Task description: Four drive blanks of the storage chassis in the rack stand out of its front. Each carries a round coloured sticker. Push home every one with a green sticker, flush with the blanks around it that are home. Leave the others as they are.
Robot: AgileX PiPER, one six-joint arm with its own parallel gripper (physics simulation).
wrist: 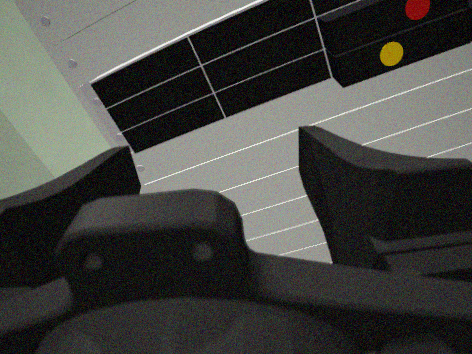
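My gripper (215,157) is open, its two dark fingers apart below the row of blanks, with grey chassis front showing between them. At the upper right, a black drive blank with a red sticker (417,7) stands out of the front. Directly below it, a black blank with a yellow sticker (391,53) also stands out; its left side face shows. Left of them, several black blanks (160,92) without stickers sit flush in two columns. No green sticker shows in this view. The right part of the chassis is cut off by the frame edge.
Grey panels with thin light seams (270,175) lie below the blanks. A grey rack post with round screws (72,63) runs down the left side of the blanks. A pale green wall (45,90) is at the far left. The dark gripper body fills the bottom.
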